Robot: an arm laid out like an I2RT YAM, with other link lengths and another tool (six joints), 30 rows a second.
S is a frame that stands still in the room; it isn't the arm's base.
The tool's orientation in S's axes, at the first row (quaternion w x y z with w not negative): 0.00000 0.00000 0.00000 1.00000
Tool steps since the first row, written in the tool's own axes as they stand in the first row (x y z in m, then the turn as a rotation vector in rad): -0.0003 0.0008 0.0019 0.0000 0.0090 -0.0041; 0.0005 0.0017 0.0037 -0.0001 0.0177 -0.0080; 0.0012 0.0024 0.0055 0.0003 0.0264 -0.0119; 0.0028 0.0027 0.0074 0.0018 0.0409 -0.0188; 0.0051 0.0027 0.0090 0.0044 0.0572 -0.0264
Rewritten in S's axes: 0.0003 -0.0008 0.0019 0.0000 -0.0090 -0.0041; -0.0005 -0.0017 0.0037 0.0001 -0.0177 -0.0080; -0.0012 -0.0024 0.0055 -0.0003 -0.0264 -0.0119; -0.0028 -0.0027 0.0074 -0.0018 -0.0409 -0.0188; -0.0051 -0.0027 0.0090 -0.0044 -0.0572 -0.0264
